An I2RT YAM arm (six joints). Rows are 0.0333 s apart.
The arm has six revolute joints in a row. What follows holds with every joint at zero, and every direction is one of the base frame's. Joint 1 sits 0.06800 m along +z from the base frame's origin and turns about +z. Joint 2 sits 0.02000 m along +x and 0.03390 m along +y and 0.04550 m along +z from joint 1 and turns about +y. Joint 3 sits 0.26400 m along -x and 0.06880 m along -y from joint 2 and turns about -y. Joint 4 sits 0.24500 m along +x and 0.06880 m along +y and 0.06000 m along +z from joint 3 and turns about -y. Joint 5 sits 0.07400 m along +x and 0.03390 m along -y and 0.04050 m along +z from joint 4 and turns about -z. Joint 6 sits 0.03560 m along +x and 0.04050 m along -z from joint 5 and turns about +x. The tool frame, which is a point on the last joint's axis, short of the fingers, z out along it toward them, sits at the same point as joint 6; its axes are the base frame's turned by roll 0.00, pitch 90.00 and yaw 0.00 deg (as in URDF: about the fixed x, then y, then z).
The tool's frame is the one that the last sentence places.
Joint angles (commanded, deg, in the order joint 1, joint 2, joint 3, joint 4, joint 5, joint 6), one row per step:
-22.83, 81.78, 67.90, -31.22, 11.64, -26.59
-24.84, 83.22, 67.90, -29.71, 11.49, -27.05
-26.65, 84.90, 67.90, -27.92, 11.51, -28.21
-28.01, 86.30, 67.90, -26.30, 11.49, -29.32
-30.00, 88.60, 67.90, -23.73, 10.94, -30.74
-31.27, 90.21, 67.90, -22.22, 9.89, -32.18
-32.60, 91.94, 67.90, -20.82, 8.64, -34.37
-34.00, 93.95, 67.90, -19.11, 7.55, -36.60
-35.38, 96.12, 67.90, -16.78, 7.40, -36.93
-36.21, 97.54, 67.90, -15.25, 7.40, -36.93
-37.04, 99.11, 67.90, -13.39, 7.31, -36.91
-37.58, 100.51, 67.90, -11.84, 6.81, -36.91
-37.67, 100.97, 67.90, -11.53, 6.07, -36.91
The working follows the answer.
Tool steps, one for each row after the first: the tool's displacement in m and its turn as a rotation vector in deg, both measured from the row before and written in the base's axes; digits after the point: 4 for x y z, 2 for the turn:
0.0014, -0.0126, -0.0054, -0.19, 0.11, -1.59
0.0022, -0.0123, -0.0064, -0.68, 0.46, -1.02
0.0019, -0.0097, -0.0054, -0.67, 0.35, -0.58
0.0030, -0.0147, -0.0093, -0.53, 0.30, -0.62
0.0018, -0.0092, -0.0072, -0.05, 0.45, 0.47
0.0014, -0.0096, -0.0082, -0.20, 0.93, 1.08
0.0015, -0.0106, -0.0096, -0.32, 0.95, 0.93
0.0015, -0.0116, -0.0100, -0.17, -0.03, -1.04
0.0009, -0.0073, -0.0067, -0.06, -0.09, -0.83
0.0012, -0.0076, -0.0073, -0.11, -0.28, -0.78
0.0017, -0.0054, -0.0068, 0.19, -0.33, -0.18
0.0009, -0.0009, -0.0025, 0.50, -0.20, 0.44

Tool pose at each row, in the base's axes (x y z in m, rotation vector in deg; rounded; the steps above come from the unrounded poses):
0.2842, -0.1274, 0.2971, 1.29, 139.54, -36.99
0.2855, -0.1400, 0.2918, 3.12, 139.79, -37.94
0.2877, -0.1523, 0.2853, 3.95, 140.12, -39.31
0.2896, -0.1621, 0.2800, 4.28, 140.28, -40.45
0.2926, -0.1767, 0.2707, 4.74, 140.45, -41.42
0.2944, -0.1859, 0.2635, 3.99, 140.79, -41.37
0.2958, -0.1955, 0.2553, 2.26, 141.45, -41.33
0.2973, -0.2061, 0.2457, 0.64, 142.08, -41.51
0.2988, -0.2178, 0.2357, 1.88, 142.16, -42.15
0.2996, -0.2250, 0.2291, 2.92, 142.18, -42.56
0.3008, -0.2327, 0.2218, 3.96, 141.99, -42.97
0.3025, -0.2381, 0.2150, 4.37, 141.77, -42.75
0.3034, -0.2390, 0.2125, 4.08, 141.72, -41.90

